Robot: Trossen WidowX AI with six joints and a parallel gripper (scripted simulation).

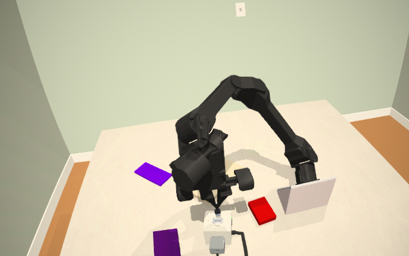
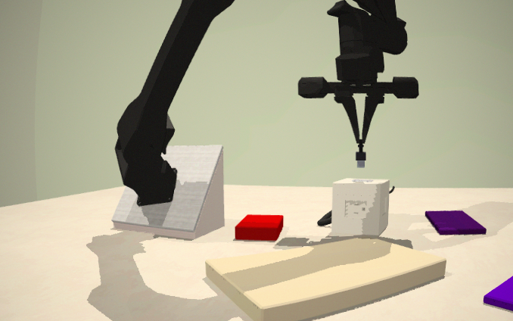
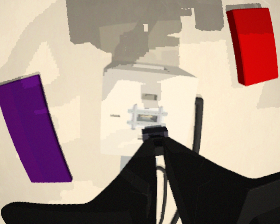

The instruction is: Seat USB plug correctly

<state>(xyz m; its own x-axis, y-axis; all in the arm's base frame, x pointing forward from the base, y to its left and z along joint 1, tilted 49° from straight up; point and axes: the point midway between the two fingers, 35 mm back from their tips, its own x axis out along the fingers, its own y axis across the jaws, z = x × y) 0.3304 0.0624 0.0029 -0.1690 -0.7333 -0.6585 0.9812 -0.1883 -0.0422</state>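
Right now the USB plug is 1 cm below my gripper tip. Round my gripper tip: socket (6 cm below, 1 cm to the left); cream board (24 cm to the right, 12 cm below, 4 cm behind); red block (15 cm behind, 12 cm below, 3 cm to the right).
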